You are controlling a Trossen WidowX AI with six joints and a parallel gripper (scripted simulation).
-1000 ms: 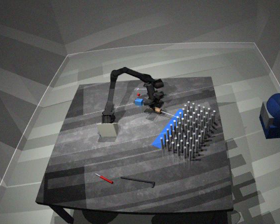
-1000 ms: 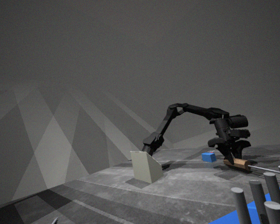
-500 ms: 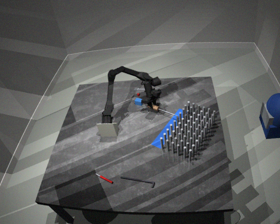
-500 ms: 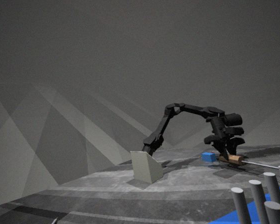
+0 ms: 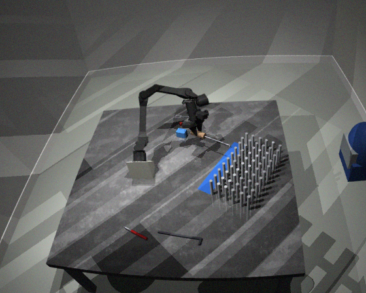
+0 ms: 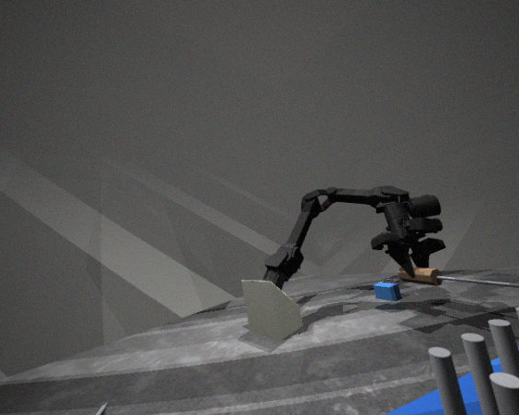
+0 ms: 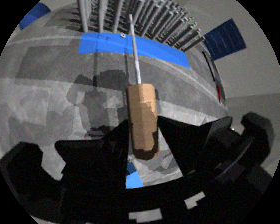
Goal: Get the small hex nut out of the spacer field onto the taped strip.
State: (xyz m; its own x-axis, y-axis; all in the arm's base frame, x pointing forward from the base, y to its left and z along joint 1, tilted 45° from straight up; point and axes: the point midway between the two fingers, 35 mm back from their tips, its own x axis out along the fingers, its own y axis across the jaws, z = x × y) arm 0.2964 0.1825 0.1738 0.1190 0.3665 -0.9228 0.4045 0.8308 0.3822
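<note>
Now: gripper tip 130 mm past the blue cube, 90 mm to the right of it and 70 mm above it. From my gripper tip the other things lie so: silver wrench (270 mm to the left, 120 mm behind, 80 mm below); then blue taped strip (170 mm to the right, 150 mm ahead, 80 mm below); then small red piece (190 mm to the left, 150 mm behind, 80 mm below).
</note>
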